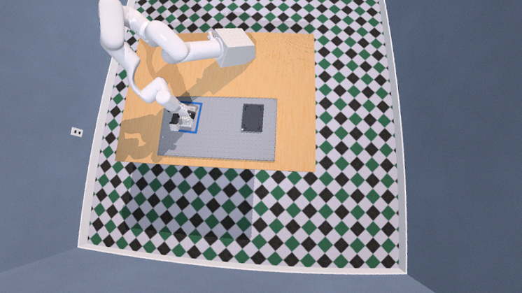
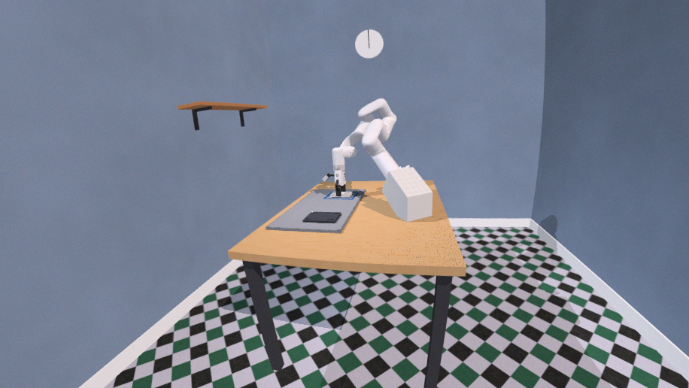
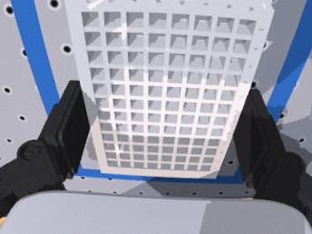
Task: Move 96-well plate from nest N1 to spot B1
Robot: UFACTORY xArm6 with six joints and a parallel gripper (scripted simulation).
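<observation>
The white 96-well plate lies 1 cm below my hand. Round my hand: dark plate nest N1: 13 cm ahead, 38 cm to the left, 2 cm below.
</observation>
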